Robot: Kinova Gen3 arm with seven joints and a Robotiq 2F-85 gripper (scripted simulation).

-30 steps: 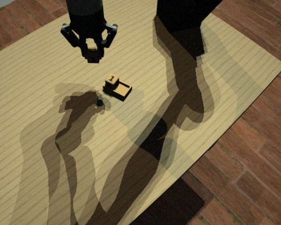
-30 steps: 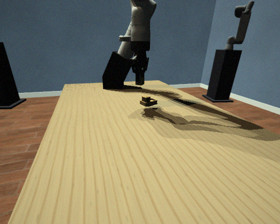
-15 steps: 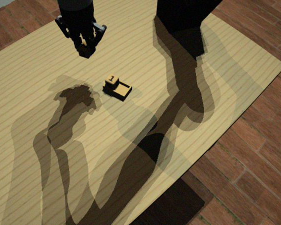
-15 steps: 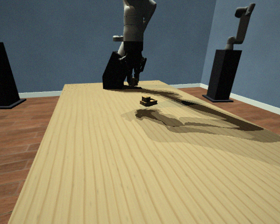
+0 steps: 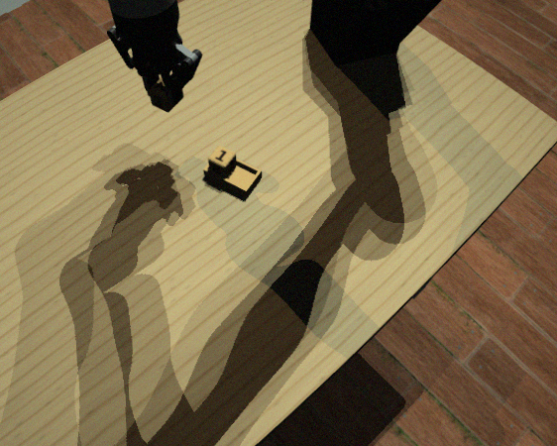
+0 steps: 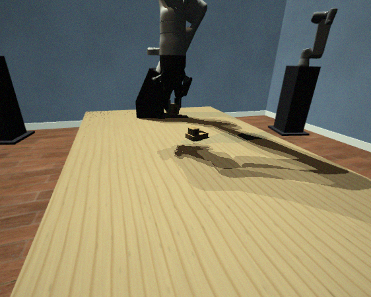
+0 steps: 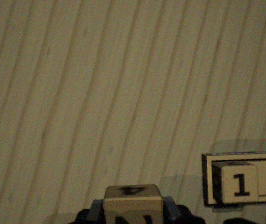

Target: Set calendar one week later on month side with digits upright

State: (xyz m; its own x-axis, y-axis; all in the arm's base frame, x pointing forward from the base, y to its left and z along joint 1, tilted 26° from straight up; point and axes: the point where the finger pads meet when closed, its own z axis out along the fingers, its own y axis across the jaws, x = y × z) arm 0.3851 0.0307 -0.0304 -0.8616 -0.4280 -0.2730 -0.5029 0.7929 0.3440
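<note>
Now: the wooden tray 12 cm below my hand, 9 cm to the left of it and 5 cm behind it. From my hand the other things lie so: cube (1 cm below).
</note>
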